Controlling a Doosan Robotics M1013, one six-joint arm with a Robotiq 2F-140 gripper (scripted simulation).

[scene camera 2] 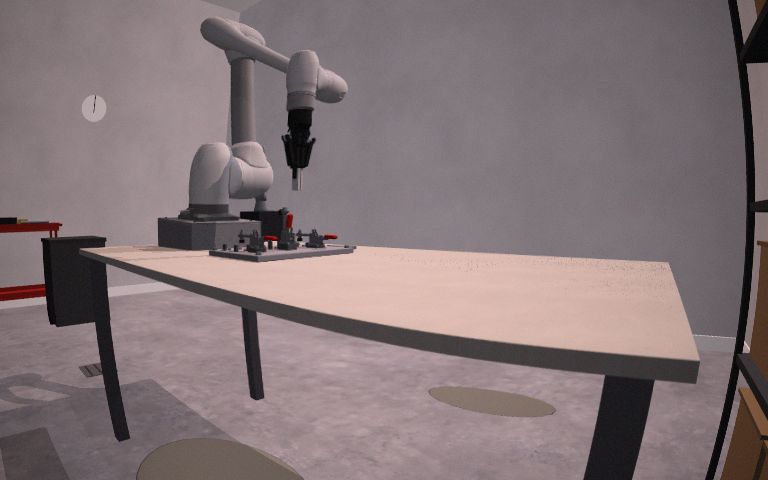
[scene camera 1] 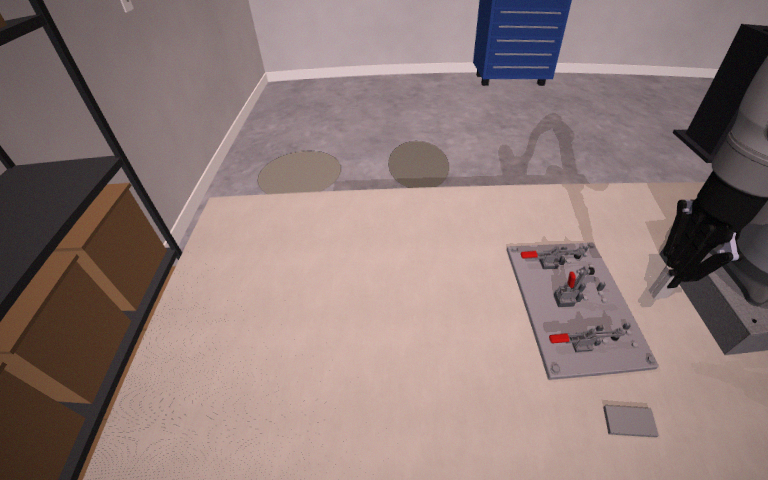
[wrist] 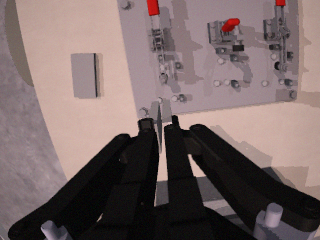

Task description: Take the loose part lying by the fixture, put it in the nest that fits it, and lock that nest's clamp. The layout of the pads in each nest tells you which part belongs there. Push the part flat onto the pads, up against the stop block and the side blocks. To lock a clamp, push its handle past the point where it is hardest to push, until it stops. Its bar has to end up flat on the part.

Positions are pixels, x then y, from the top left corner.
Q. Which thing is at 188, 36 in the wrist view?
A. A grey fixture plate.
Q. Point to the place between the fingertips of my gripper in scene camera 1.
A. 657, 294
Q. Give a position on a grey loose part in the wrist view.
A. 83, 66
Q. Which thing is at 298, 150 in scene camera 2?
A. My gripper.
